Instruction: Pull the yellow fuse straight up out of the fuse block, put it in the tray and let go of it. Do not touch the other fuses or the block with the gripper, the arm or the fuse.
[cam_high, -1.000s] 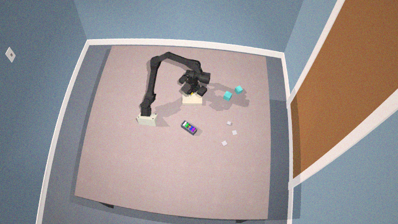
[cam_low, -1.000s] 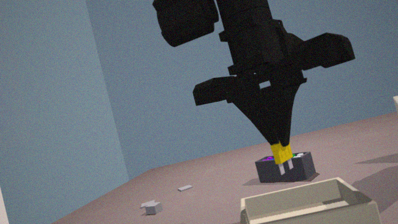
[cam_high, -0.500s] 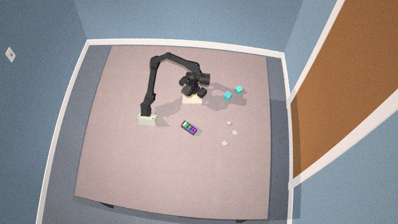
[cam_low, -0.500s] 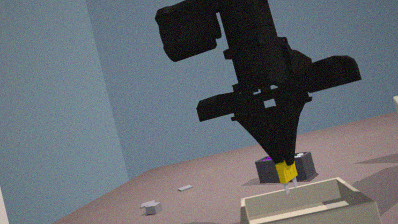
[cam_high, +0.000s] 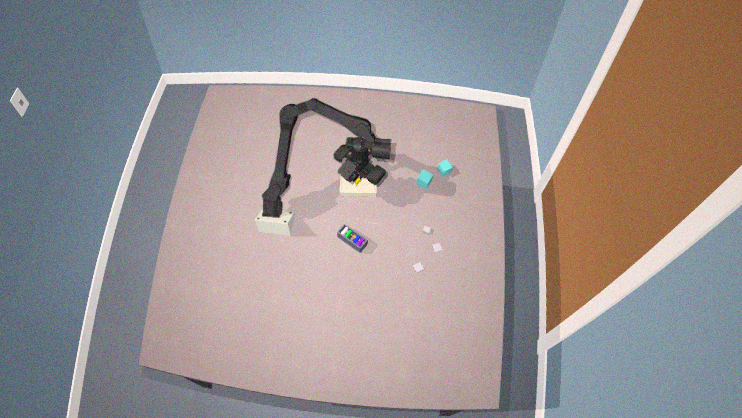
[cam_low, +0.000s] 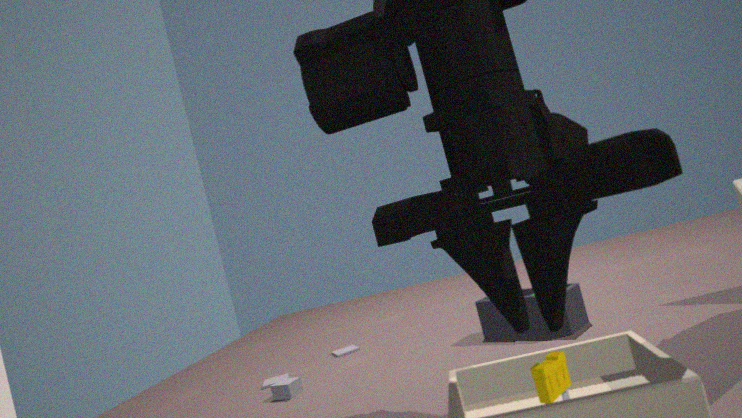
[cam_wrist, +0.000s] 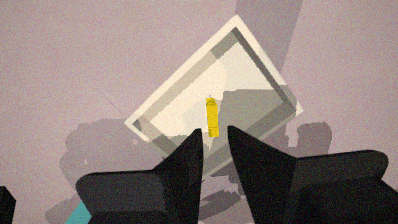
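The yellow fuse is 30 mm below my gripper tip. Also, from my gripper tip: tray 50 mm below.
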